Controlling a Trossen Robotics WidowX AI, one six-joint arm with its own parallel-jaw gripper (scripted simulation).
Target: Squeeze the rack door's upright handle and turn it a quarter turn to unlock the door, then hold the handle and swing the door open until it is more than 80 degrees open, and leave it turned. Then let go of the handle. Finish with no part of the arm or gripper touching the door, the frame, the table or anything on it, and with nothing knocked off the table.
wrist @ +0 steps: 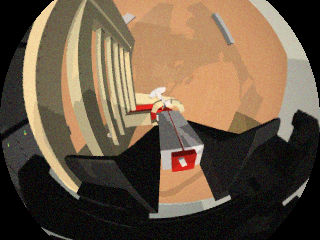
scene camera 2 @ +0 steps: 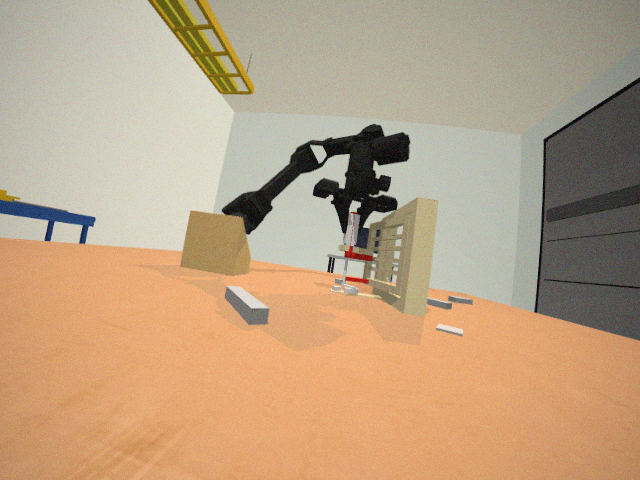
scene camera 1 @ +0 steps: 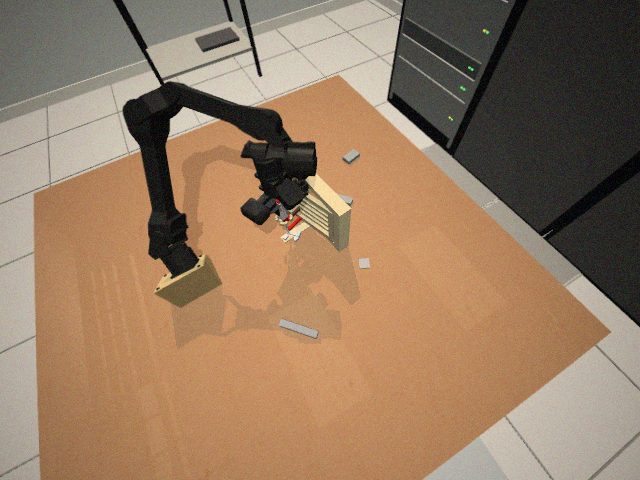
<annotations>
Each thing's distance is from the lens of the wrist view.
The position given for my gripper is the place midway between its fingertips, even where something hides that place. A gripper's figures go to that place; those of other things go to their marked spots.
my gripper (wrist: 171, 127): 10 cm
rack (wrist: 42, 77): 7 cm
</annotations>
